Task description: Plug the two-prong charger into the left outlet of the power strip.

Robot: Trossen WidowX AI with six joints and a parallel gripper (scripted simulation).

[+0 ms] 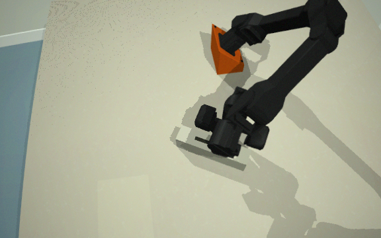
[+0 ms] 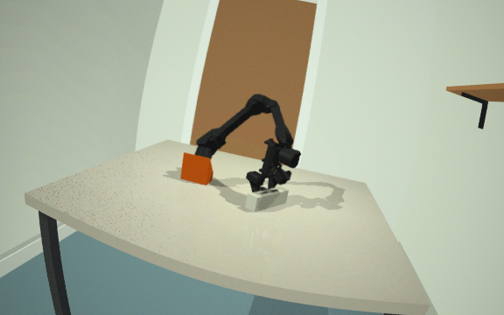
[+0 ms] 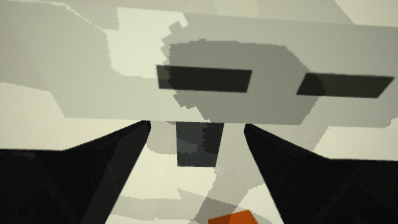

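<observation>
The dark two-prong charger lies 2 cm ahead of my gripper tip, 1 cm to the right of it and 1 cm above it.
</observation>
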